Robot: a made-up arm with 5 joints.
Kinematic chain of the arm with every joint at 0, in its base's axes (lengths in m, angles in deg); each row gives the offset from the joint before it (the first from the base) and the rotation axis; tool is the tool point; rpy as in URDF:
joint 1: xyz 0 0 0.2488 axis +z
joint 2: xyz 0 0 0 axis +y
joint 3: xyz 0.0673 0 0.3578 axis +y
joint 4: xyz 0.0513 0 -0.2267 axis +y
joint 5: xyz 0.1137 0 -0.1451 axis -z
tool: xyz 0 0 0 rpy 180 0 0
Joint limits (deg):
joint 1: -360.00..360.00
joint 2: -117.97..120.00
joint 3: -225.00..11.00
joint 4: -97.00..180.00
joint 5: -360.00..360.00
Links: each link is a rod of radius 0.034 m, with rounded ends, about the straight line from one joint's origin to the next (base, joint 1, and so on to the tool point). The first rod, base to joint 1, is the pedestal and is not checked.
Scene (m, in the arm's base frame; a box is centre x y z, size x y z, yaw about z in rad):
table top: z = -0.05
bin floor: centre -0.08 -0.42 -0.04 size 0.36 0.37 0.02 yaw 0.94
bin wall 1: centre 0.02 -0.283 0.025 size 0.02 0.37 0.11 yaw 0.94
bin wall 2: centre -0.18 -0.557 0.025 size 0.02 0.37 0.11 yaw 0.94
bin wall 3: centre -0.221 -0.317 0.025 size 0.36 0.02 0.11 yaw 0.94
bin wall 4: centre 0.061 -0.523 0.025 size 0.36 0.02 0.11 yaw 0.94
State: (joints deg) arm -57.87 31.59 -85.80 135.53 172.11
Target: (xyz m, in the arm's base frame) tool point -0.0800 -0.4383 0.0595
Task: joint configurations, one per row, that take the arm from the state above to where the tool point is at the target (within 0.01 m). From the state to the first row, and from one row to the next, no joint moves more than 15 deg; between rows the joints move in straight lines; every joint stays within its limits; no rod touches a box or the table.
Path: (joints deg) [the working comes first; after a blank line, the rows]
Joints at the target: -100.34 62.44 -104.08 109.58 172.11
Straight joint move there: clear.

1: -72.03 41.87 -91.89 126.88 172.11
2: -86.19 52.16 -97.99 118.23 172.11
3: -100.34 62.44 -104.08 109.58 172.11

